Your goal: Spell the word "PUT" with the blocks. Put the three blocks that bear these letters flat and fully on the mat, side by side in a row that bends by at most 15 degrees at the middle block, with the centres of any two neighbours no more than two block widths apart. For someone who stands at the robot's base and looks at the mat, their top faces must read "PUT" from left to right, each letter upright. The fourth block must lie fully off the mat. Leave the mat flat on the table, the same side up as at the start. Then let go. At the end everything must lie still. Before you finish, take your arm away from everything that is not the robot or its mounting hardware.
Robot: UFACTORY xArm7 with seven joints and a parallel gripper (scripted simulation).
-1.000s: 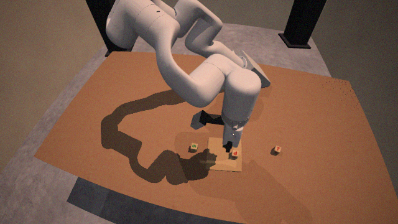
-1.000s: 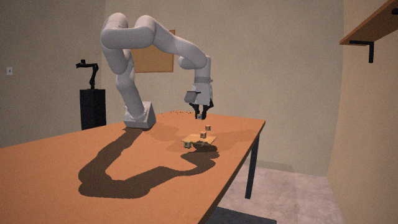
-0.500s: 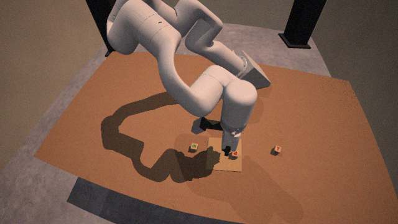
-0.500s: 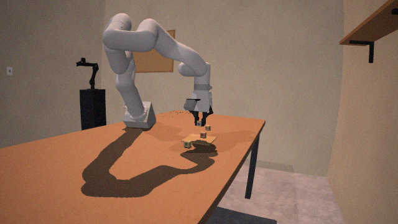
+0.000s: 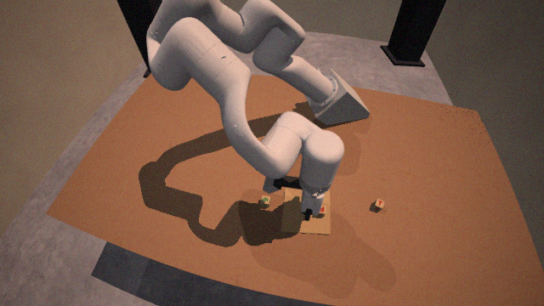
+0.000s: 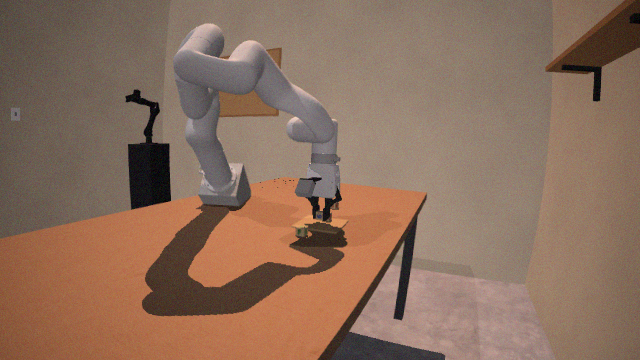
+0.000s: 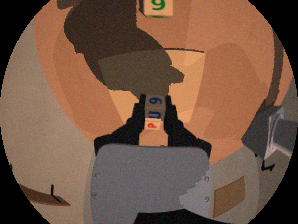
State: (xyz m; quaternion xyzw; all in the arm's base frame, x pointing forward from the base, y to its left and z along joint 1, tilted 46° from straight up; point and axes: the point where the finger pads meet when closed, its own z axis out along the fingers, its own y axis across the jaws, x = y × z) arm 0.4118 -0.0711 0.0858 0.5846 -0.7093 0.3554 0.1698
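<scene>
Now: hand 4 cm above the tan mat. The rest, counted from my hand: T block 1 cm ahead, 22 cm to the left, 2 cm below; P block 1 cm ahead, 4 cm to the left, 2 cm below.
</scene>
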